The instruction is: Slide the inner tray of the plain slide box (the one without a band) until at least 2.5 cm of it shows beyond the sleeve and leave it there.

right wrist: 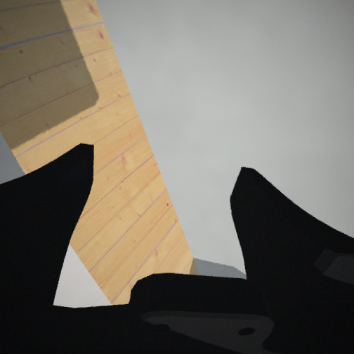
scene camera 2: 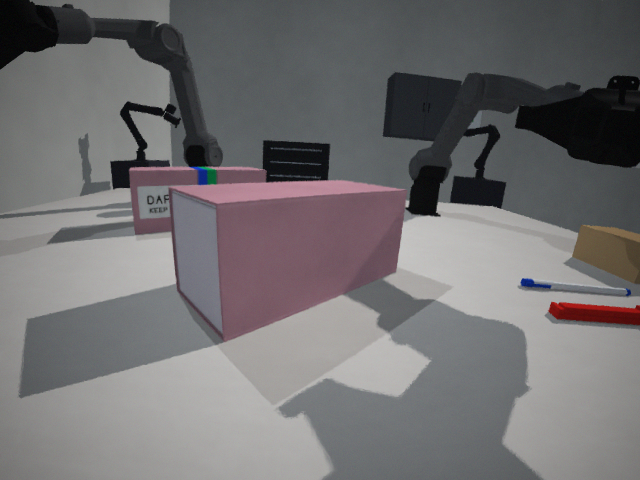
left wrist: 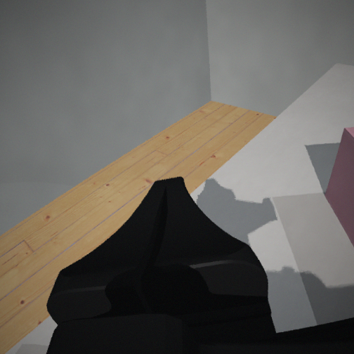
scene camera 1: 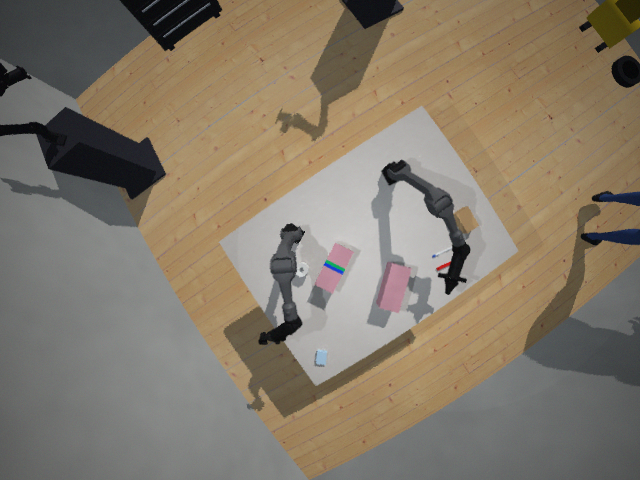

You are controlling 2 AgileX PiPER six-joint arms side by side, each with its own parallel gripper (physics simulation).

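Note:
The plain pink slide box point(scene camera 1: 394, 287) point(scene camera 2: 305, 248) point(left wrist: 345, 185) lies on the table without a band. Its pale inner tray point(scene camera 2: 199, 258) shows at the sleeve's left end in scene camera 2, about level with the sleeve edge. The far end is hidden there. My left gripper point(scene camera 1: 449, 292) point(left wrist: 172, 195) is shut and empty, in the air to the right of the plain box in scene camera 1, apart from it. My right gripper point(scene camera 1: 262, 338) point(right wrist: 166, 173) is open and empty, over the table's left edge in scene camera 1, far from the plain box.
A banded pink box point(scene camera 1: 338, 253) point(scene camera 2: 242, 174) lies beyond the plain box. A white ring point(scene camera 1: 306, 269), a light blue block point(scene camera 1: 321, 357), a blue-capped pen point(scene camera 1: 440, 253) point(scene camera 2: 584, 287), a red object point(scene camera 1: 443, 266) point(scene camera 2: 594, 312) and a tan block point(scene camera 1: 466, 220) point(scene camera 2: 610, 248) are on the table point(scene camera 1: 413, 129).

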